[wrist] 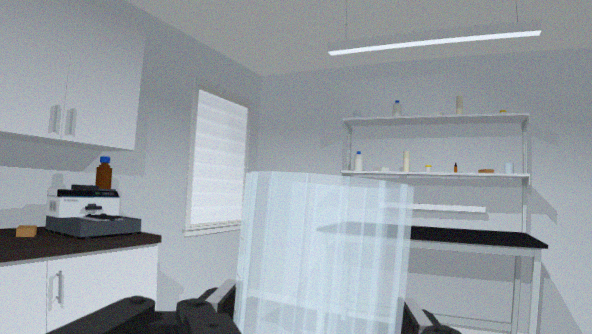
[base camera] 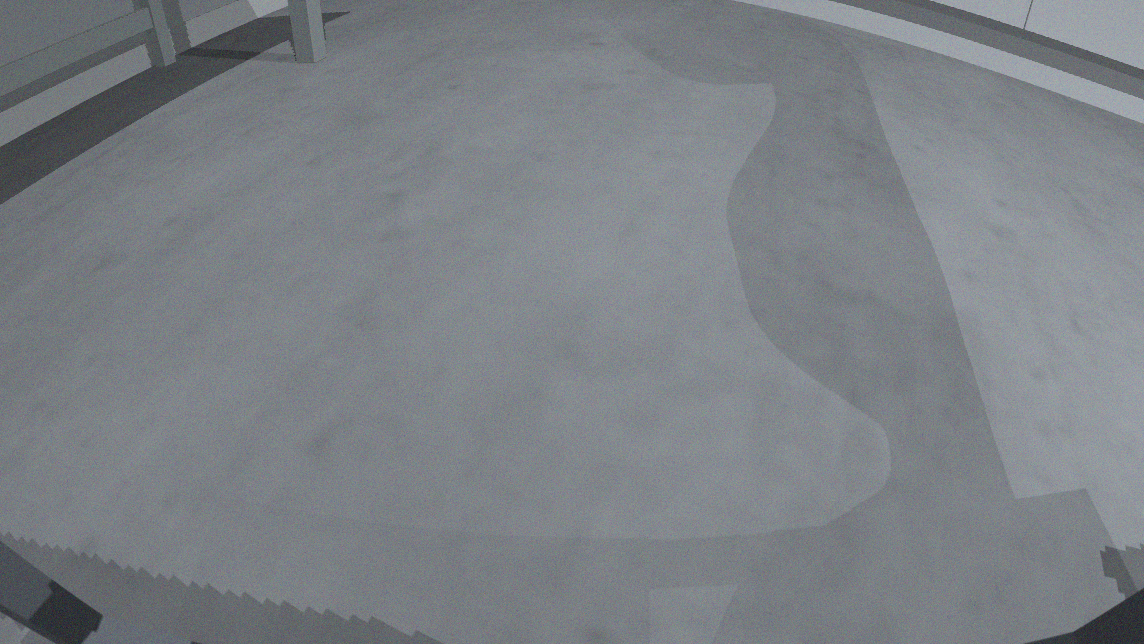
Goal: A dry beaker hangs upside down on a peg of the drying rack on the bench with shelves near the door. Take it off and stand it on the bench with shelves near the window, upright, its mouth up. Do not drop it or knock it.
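Places are measured from the arm's base along level axes (x right, y back, z down), in centimetres.
Pixels of known places: gripper, between the fingertips: (wrist: 317,310).
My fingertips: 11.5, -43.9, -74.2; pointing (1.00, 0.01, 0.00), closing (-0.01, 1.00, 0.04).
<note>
Ahead of a thing's pixels: the offset from my fingertips to its top centre, as dx, dy, dz. "spot": to the spot under its first point. Level surfaces: height alone.
The clear pale-blue beaker {-0.9, +0.0, -6.1} (wrist: 325,240) stands large in the middle of the wrist view, its sides near vertical. I cannot tell which end is its mouth. My gripper (wrist: 317,310) is shut on the beaker, one dark finger on each side of it. The bench {dz +22.5} (wrist: 480,237) with shelves (wrist: 435,119), near the window (wrist: 222,160), is across the room at the right of the wrist view. It has a black top, partly seen through the beaker, and its stretch behind the beaker is hard to make out. The drying rack does not show in either view.
At the left of the wrist view, a dark counter (wrist: 145,241) holds a balance-like device (wrist: 85,206), a brown bottle {spot: +159.1, -120.9, -7.0} (wrist: 104,176) and a small box {spot: +118.3, -132.7, +20.4} (wrist: 26,231). Wall cabinets (wrist: 100,85) hang above. Bottles and jars stand on the shelves. In the base view, a pale leg {spot: -70.0, -84.5, +106.5} (base camera: 307,32) stands at upper left.
</note>
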